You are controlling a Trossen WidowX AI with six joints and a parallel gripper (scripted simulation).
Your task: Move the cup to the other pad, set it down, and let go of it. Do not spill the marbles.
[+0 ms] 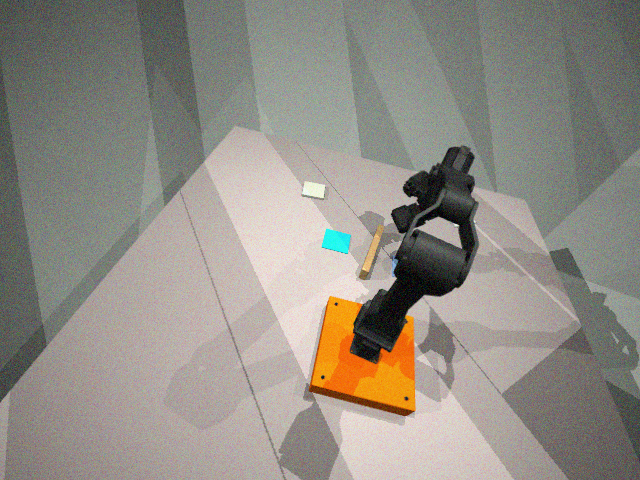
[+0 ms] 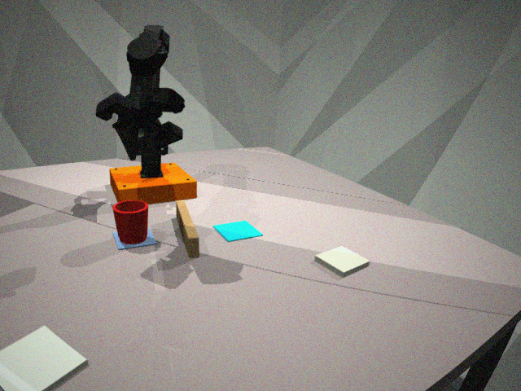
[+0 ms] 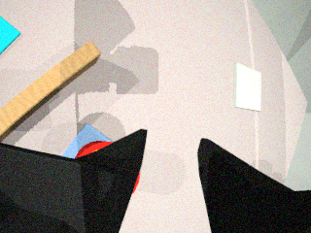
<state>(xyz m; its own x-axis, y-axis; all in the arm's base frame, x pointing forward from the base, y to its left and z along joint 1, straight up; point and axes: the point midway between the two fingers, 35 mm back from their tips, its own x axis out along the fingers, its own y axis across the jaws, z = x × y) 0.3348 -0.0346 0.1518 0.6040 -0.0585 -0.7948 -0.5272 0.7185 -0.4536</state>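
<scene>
My gripper tip is now 40 mm past the red cup, 20 mm to the left of it and 130 mm above it. The rest, counted from my gripper tip: wooden bar 50 mm behind, 90 mm to the left, 160 mm below; cyan pad 50 mm behind, 200 mm to the left, 180 mm below; blue pad 50 mm behind, 20 mm to the right, 180 mm below.
</scene>
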